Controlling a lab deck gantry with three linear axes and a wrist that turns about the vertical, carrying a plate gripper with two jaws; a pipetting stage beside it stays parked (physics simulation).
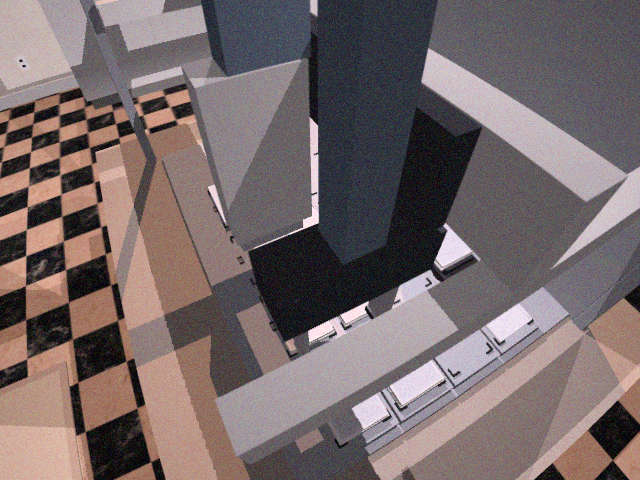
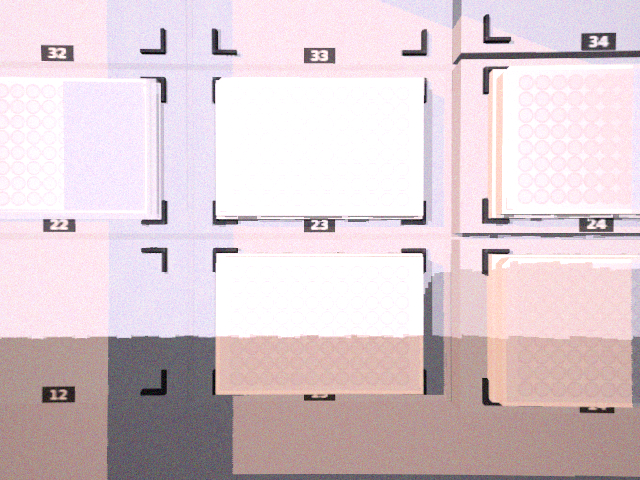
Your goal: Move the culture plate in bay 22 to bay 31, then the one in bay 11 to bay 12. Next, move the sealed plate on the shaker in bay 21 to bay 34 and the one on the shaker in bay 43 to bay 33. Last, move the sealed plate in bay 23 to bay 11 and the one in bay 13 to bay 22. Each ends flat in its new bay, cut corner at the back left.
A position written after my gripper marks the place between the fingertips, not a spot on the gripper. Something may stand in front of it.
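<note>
My own gripper (image 1: 340, 336) is visible to me, and that same image shows me a bay 34 (image 1: 468, 356). I can also see a bay 12 (image 2: 98, 314).
</note>
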